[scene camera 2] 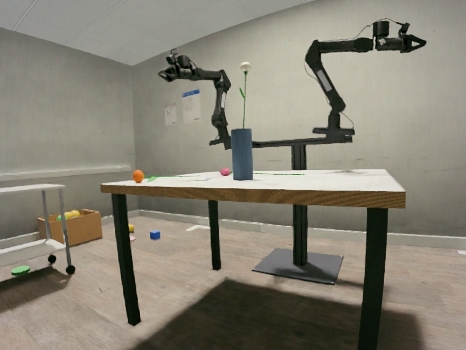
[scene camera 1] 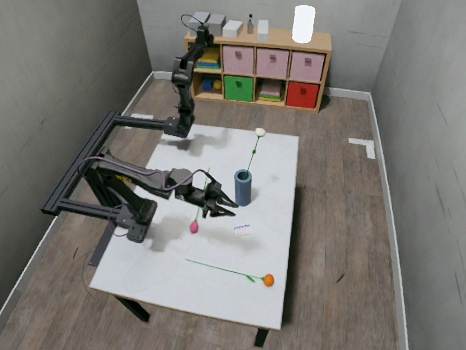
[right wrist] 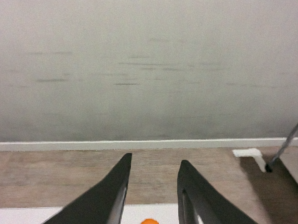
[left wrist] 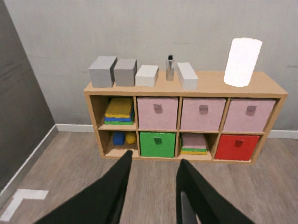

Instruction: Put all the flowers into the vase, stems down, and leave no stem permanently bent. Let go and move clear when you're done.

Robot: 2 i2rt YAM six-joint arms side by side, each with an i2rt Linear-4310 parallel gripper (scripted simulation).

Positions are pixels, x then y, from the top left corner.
Scene:
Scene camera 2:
blue vase: 241, 139
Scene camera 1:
my right gripper: 237, 211
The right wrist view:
my right gripper: 155, 164
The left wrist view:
my left gripper: 155, 162

